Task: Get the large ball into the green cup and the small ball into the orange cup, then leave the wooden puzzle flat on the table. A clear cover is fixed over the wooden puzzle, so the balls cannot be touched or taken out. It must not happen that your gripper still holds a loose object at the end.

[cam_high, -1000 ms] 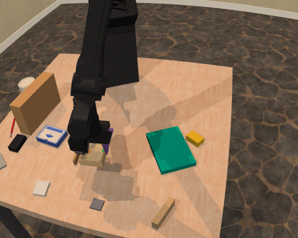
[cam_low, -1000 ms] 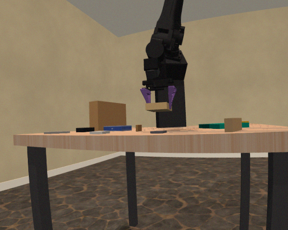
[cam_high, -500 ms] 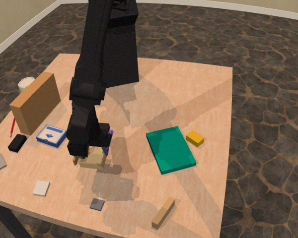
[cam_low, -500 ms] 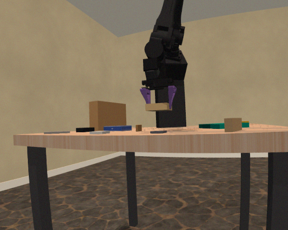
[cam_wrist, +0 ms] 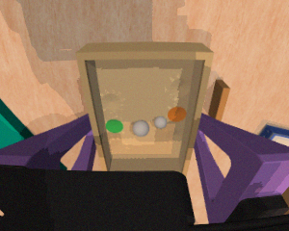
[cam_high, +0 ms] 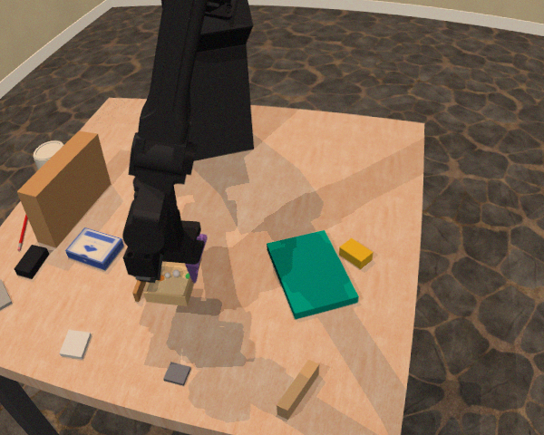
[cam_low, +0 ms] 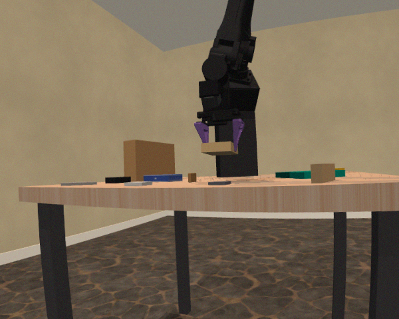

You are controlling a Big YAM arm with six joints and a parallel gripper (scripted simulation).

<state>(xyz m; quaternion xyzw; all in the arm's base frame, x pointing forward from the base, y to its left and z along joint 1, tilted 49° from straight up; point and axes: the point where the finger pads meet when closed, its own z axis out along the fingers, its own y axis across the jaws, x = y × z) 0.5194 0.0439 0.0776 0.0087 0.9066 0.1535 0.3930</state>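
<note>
The wooden puzzle lies 10 mm below my hand. Round my hand: grey tile: 140 mm ahead, 50 mm to the left, 80 mm below; then green book: 130 mm behind, 200 mm to the left, 70 mm below; then white tile: 140 mm ahead, 150 mm to the right, 80 mm below.
</note>
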